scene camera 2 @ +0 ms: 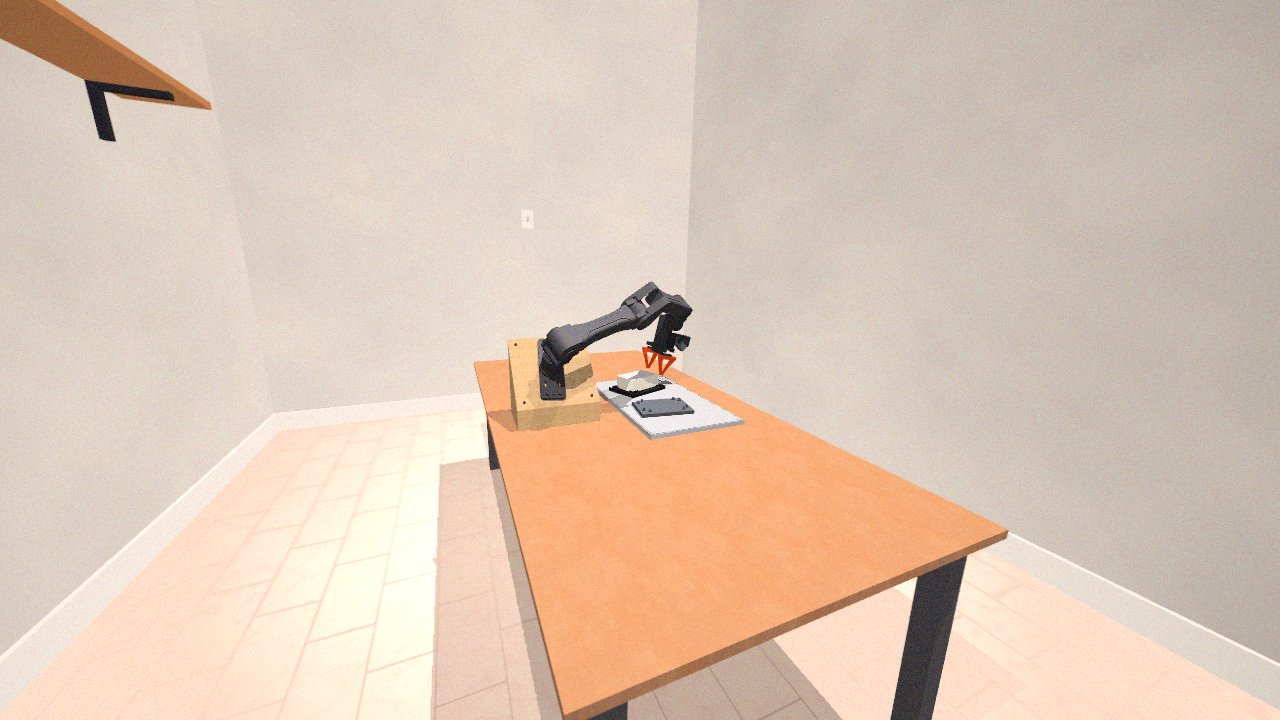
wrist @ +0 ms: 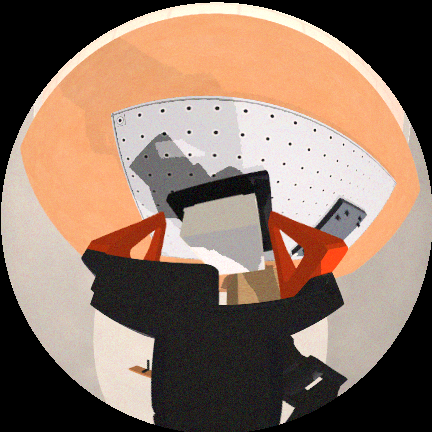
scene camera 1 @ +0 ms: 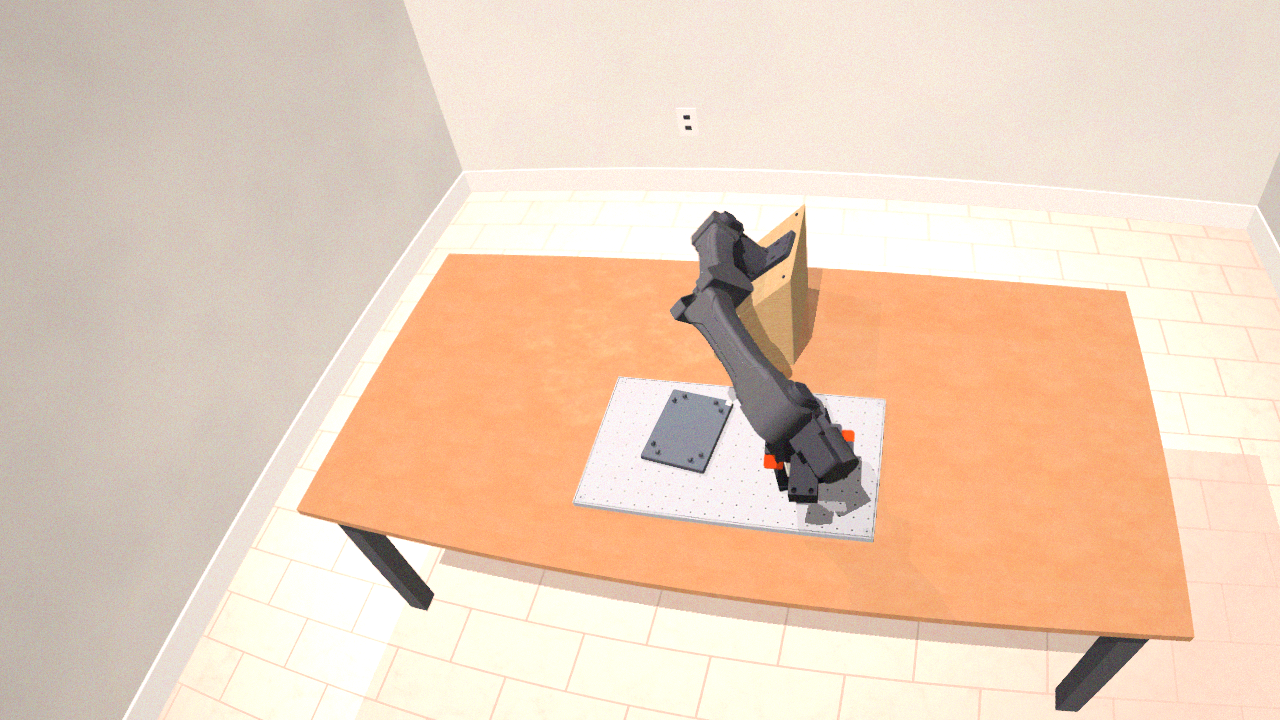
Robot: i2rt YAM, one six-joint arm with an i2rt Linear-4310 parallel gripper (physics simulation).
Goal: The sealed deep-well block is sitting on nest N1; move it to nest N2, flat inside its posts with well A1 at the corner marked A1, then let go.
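Places are measured from the arm's base along level axes (x ahead, y left, z up), in centimetres.
Where they show: gripper, between the fingertips: (scene camera 2: 654, 371) (wrist: 216, 216); arm's base, origin of its link: (scene camera 2: 551, 368) (scene camera 1: 760, 266).
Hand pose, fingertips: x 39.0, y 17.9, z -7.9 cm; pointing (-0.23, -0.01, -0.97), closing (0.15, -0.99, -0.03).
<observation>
Each offset is from my fingertips to the top centre of the thing. Level surfaces: height alone.
The sealed block @[dx -7.4, dy -2.9, dz +0.0 cm] (scene camera 2: 637, 382) (wrist: 222, 220), pale with a light top, sits on black nest N1 @[dx -7.3, dy -3.0, dz -3.5 cm] (scene camera 2: 646, 391) (wrist: 217, 190). The arm hides the block in scene camera 1. Nest N2 @[dx -6.5, dy -24.4, dz -3.1 cm] (scene camera 1: 684, 431) (scene camera 2: 664, 408) (wrist: 332, 231) is a dark grey plate with short posts near its corners and nothing on it. A small white mark shows at its back right corner in scene camera 1; its lettering is too small to read. My gripper (scene camera 1: 810, 448) (scene camera 2: 656, 369) (wrist: 216, 216) is open, its orange fingers wide apart above the N1 area and holding nothing. In the wrist view the block shows between the fingertips.
Both nests are on a white perforated board (scene camera 1: 617, 483) (scene camera 2: 716, 419) (wrist: 300, 150) on the wooden table @[dz -6.6 cm] (scene camera 1: 447, 402) (scene camera 2: 716, 537) (wrist: 200, 55). The arm's wooden base block (scene camera 1: 796, 313) (scene camera 2: 554, 413) (wrist: 255, 287) stands behind the board. A wall shelf (scene camera 2: 116, 67) is at upper left in scene camera 2.
</observation>
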